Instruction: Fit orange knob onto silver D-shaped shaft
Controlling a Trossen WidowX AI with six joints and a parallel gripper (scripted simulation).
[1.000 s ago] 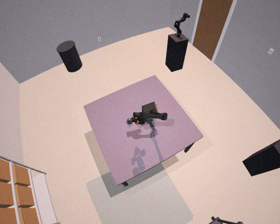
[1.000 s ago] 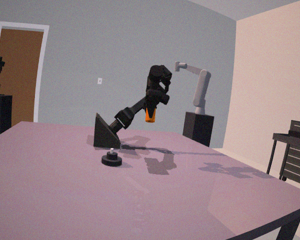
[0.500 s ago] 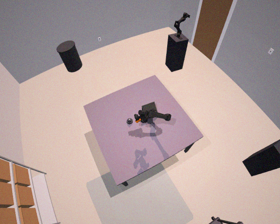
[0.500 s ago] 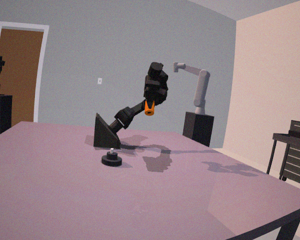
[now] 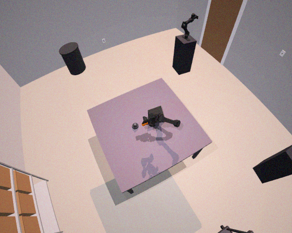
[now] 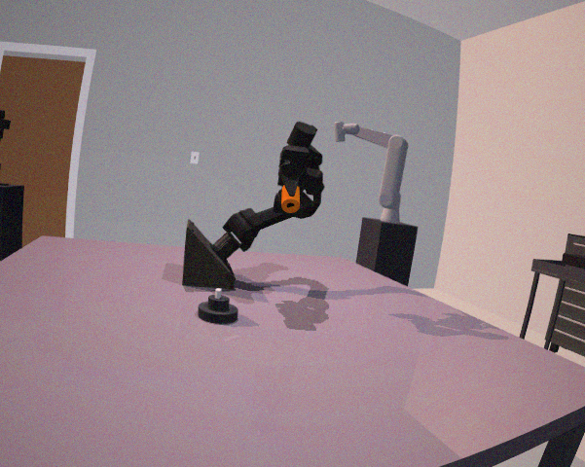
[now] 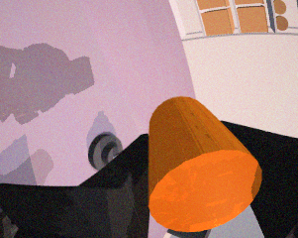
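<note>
Now: the orange knob 30 mm behind my gripper tip, 10 mm to the left of it and 20 mm above it. Round my gripper tip: round black pedestal: 70 mm ahead, 150 mm to the right, 220 mm below.
</note>
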